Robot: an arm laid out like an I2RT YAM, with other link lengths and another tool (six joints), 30 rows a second.
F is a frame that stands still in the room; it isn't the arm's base.
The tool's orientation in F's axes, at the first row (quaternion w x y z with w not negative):
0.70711 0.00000 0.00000 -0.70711
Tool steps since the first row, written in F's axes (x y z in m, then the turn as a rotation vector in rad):
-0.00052 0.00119 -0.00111 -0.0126 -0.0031 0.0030
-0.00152 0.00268 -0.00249 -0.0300 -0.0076 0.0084
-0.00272 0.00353 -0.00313 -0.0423 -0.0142 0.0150
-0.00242 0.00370 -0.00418 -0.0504 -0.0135 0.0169
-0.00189 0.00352 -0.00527 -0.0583 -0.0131 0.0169
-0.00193 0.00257 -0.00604 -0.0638 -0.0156 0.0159
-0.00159 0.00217 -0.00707 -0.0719 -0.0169 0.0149
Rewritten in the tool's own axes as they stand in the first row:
-0.00119 -0.00052 -0.00111 0.0031 -0.0126 0.0030
-0.00268 -0.00152 -0.00249 0.0076 -0.0300 0.0084
-0.00353 -0.00272 -0.00313 0.0142 -0.0423 0.0150
-0.00370 -0.00242 -0.00418 0.0135 -0.0504 0.0169
-0.00352 -0.00189 -0.00527 0.0131 -0.0583 0.0169
-0.00257 -0.00193 -0.00604 0.0156 -0.0638 0.0159
-0.00217 -0.00159 -0.00707 0.0169 -0.0719 0.0149

